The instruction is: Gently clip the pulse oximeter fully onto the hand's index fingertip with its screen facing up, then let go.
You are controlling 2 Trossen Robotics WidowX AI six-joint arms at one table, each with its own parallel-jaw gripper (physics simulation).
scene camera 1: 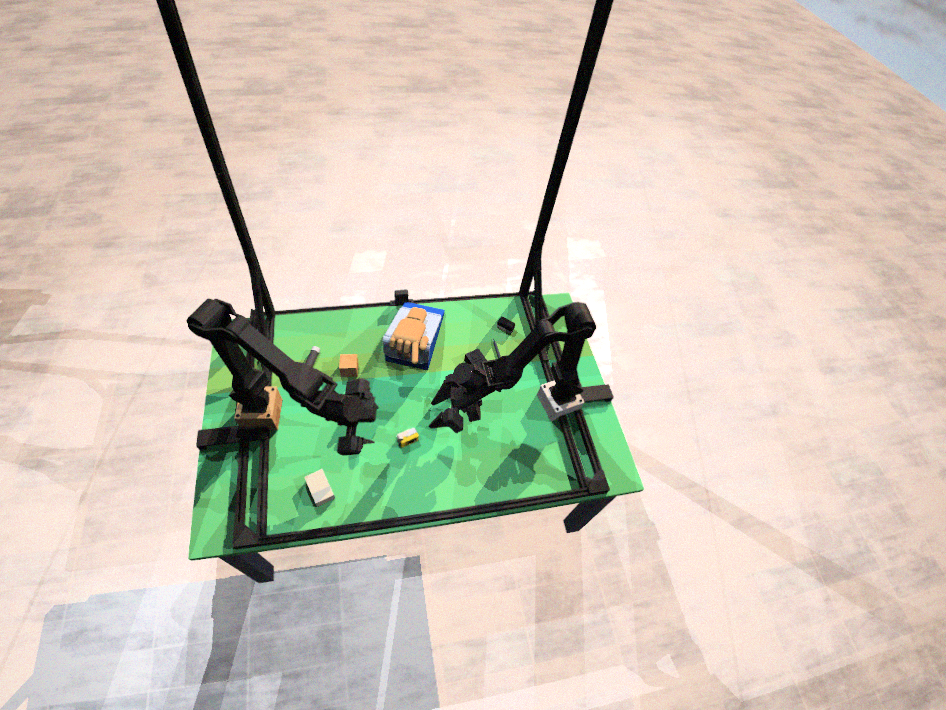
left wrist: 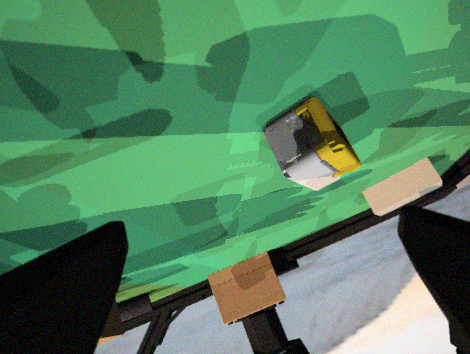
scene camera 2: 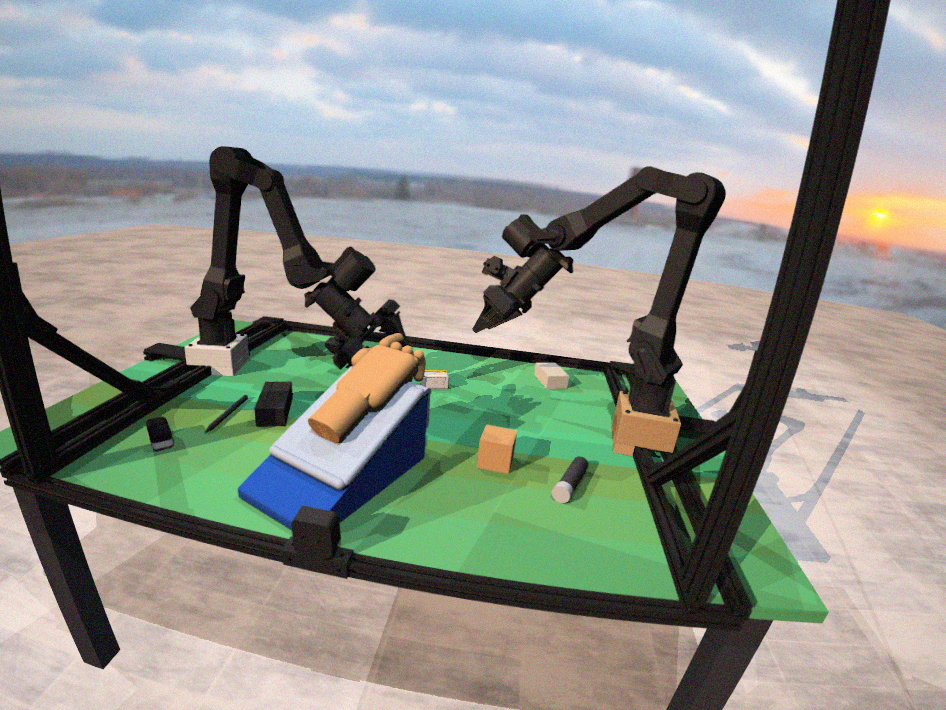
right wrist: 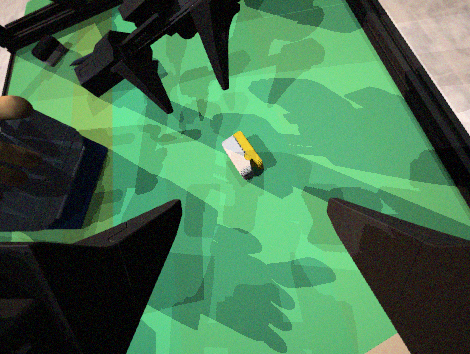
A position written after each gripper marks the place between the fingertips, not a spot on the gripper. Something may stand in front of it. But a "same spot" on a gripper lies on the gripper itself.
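Left gripper: visible in scene camera 1, the right wrist view, the left wrist view (263,227) and scene camera 2 (398,362). Same spot on the left gripper: (scene camera 1: 444,389) and (right wrist: 134,67). Blue and grey pad, same spot: (scene camera 1: 433,320) and (scene camera 2: 299,429).
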